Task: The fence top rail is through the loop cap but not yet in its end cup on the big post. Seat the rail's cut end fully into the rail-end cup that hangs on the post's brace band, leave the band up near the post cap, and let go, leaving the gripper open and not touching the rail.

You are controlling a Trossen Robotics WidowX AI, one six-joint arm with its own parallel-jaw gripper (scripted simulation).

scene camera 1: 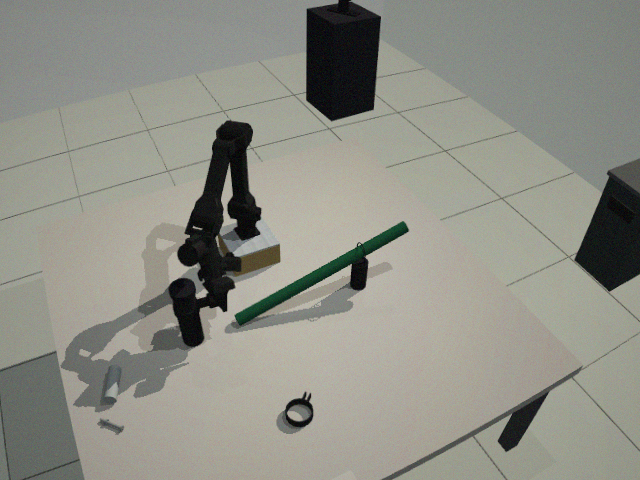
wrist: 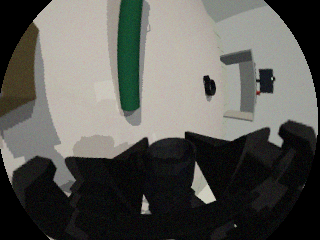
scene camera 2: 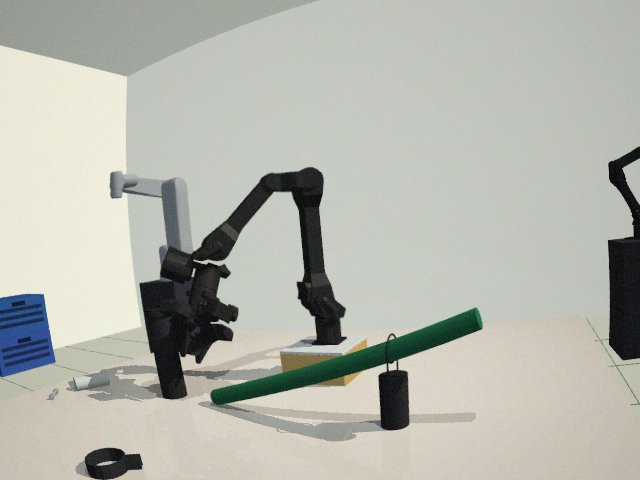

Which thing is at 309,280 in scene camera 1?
A green top rail.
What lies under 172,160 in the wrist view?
A black rail-end cup.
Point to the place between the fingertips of my gripper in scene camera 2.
190,360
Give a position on a green top rail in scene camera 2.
373,356
